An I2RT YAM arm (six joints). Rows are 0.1 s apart.
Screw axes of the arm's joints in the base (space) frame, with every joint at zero. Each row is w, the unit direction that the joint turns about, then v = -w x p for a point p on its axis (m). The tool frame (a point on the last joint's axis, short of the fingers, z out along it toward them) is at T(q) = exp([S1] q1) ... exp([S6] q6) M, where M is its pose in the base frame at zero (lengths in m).
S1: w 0 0 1 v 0 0 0
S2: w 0 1 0 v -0.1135 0 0.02
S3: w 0 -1 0 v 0.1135 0 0.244
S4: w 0 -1 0 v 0.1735 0 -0.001
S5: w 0 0 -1 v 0 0.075 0
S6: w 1 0 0 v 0 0.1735 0
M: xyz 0.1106 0 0.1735 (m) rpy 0 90 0 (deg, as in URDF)
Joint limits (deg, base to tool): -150..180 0..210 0..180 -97..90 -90..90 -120..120
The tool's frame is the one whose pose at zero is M.
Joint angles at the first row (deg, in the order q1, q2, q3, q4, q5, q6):
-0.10, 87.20, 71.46, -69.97, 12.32, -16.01
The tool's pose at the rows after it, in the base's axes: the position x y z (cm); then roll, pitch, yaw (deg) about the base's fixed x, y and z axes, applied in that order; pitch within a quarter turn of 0, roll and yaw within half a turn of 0:
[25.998 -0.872 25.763 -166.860 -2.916 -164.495]
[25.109 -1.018 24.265 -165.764 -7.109 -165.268]
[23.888 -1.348 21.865 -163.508 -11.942 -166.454]
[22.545 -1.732 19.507 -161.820 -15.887 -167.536]
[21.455 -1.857 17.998 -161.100 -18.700 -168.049]
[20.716 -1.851 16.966 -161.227 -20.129 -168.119]
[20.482 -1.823 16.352 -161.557 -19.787 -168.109]
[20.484 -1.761 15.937 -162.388 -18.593 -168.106]
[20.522 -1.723 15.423 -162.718 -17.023 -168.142]
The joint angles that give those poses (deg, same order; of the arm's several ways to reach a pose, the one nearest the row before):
-0.10, 87.07, 70.83, -72.97, 13.43, -16.03
-0.14, 87.00, 67.24, -73.38, 15.57, -15.33
-0.47, 87.00, 61.41, -71.92, 18.87, -14.50
-1.10, 87.00, 55.48, -69.60, 21.37, -14.02
-1.30, 87.00, 51.51, -68.36, 22.63, -13.60
-1.30, 87.00, 48.78, -67.11, 22.81, -13.43
-1.30, 87.00, 47.29, -65.36, 22.41, -13.43
-1.30, 87.00, 46.41, -63.51, 21.34, -13.43
-1.30, 87.00, 45.30, -60.93, 20.67, -13.45

